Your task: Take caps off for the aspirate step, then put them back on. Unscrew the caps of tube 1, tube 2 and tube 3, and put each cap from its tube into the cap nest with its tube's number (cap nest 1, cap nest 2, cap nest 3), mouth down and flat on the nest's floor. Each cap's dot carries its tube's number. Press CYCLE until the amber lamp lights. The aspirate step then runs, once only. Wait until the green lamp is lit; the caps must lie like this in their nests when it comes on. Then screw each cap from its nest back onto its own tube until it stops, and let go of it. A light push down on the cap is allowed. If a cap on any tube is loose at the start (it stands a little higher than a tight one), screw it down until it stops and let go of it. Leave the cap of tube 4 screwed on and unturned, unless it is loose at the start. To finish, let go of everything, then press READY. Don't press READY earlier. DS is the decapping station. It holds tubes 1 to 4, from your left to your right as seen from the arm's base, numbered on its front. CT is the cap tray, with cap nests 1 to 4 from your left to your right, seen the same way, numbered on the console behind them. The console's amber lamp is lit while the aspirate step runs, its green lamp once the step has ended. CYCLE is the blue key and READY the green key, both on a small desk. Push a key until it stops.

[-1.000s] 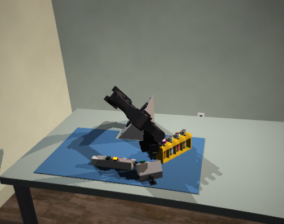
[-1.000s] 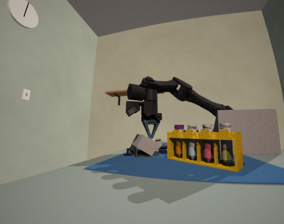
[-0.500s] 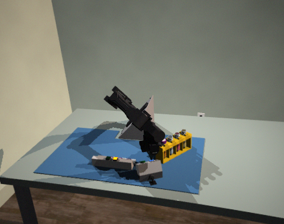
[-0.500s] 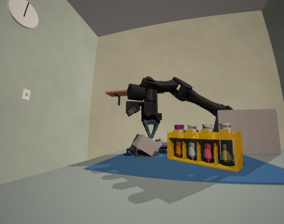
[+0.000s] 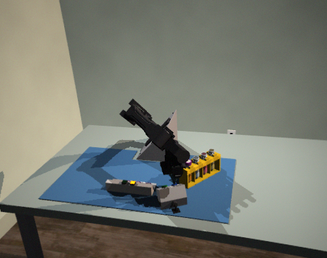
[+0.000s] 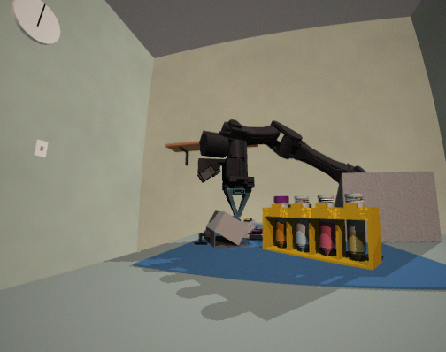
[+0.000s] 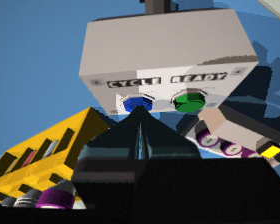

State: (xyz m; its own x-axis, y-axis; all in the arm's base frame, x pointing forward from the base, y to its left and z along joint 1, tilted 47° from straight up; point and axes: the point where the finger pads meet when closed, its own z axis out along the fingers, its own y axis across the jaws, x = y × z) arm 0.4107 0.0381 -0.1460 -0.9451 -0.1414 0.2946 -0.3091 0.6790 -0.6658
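My gripper is now 1 cm above the blue cycle key. The rest, counted from my hand: green ready key (2 cm ahead, 4 cm to the right, 1 cm below); small key desk (2 cm ahead, 2 cm to the right, 2 cm below).
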